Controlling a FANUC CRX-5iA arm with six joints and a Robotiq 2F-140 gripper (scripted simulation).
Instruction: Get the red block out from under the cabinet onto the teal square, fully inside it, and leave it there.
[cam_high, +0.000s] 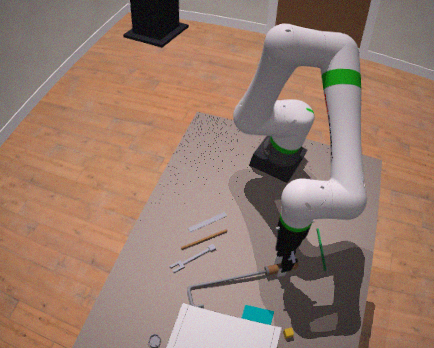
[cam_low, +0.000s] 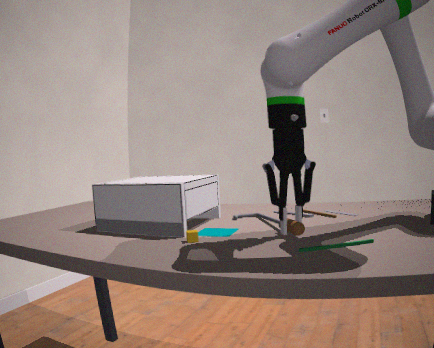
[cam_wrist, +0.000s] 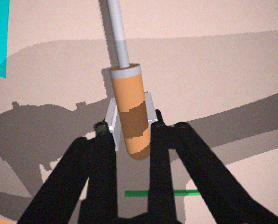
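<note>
Right now my hand is 200 mm short of the teal square, 40 mm above it and 10 mm to the right of it. The rest, counted from my hand: long-handled tool 110 mm ahead, 70 mm to the right, 20 mm below; yellow block 200 mm ahead, 120 mm to the left, 30 mm below; thin green stick 150 mm behind, 100 mm to the left, 30 mm below.
</note>
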